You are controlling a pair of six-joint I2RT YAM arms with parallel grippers.
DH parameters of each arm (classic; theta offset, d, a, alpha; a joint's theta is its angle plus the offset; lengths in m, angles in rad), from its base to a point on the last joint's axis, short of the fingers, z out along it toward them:
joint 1: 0 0.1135 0.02 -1.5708
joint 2: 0 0 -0.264 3.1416
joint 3: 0.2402 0 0.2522 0
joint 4: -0.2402 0 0.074 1.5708
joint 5: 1.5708 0 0 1.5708
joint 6: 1.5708 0.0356 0 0
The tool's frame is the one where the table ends.
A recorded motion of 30 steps. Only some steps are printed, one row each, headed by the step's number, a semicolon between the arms.
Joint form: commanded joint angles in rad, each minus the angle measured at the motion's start. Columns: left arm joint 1, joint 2, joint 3, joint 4, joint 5, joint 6; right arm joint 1, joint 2, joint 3, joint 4, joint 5, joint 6.
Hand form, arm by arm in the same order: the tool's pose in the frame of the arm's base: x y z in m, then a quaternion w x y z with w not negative. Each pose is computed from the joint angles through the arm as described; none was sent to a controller.
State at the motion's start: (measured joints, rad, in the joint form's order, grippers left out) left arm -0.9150 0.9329 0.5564 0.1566 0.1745 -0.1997; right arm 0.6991 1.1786 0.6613 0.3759 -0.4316 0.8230
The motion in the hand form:
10: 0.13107 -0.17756 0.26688 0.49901 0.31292 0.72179 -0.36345; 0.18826 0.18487 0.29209 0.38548 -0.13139 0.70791 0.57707
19: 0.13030 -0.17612 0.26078 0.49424 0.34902 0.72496 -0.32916; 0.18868 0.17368 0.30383 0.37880 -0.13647 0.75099 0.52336
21: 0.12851 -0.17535 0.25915 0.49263 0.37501 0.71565 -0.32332; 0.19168 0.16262 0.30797 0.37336 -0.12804 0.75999 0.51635
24: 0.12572 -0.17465 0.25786 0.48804 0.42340 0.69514 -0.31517; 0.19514 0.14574 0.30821 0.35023 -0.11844 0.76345 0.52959
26: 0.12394 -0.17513 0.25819 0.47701 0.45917 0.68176 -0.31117; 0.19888 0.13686 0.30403 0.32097 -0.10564 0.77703 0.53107
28: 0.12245 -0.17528 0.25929 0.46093 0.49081 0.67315 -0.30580; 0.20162 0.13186 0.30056 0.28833 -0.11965 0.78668 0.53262
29: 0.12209 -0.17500 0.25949 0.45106 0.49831 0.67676 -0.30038; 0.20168 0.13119 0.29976 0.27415 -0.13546 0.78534 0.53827
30: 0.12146 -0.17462 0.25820 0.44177 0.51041 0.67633 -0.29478; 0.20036 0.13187 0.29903 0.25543 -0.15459 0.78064 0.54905
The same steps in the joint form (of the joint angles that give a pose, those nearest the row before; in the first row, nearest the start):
10: -0.0007 0.0084 0.0102 -0.0237 -0.0552 0.0086; 0.0188 -0.0295 0.0157 0.0553 -0.0155 -0.0423
19: -0.0001 0.0089 0.0110 -0.0835 -0.0588 0.0967; -0.0132 -0.0772 0.0975 -0.2163 -0.0001 -0.1357
21: -0.0003 0.0030 0.0073 -0.0982 -0.0335 0.1471; -0.0587 -0.0981 0.1147 -0.2830 -0.0306 -0.1407
24: 0.0001 -0.0036 0.0092 -0.1304 0.0197 0.2410; -0.1360 -0.1246 0.1091 -0.3238 -0.1334 -0.1159
26: -0.0007 -0.0014 0.0240 -0.1754 0.0639 0.3057; -0.1829 -0.1231 0.1143 -0.3836 -0.1944 -0.1026
28: -0.0006 0.0029 0.0475 -0.2399 0.1015 0.3635; -0.2164 -0.1088 0.1325 -0.4589 -0.2786 -0.1392
29: -0.0008 0.0059 0.0605 -0.2783 0.1038 0.3767; -0.2243 -0.1026 0.1392 -0.4818 -0.3269 -0.1633
30: -0.0008 0.0090 0.0673 -0.3101 0.1118 0.4008; -0.2253 -0.0976 0.1432 -0.4993 -0.3847 -0.1818

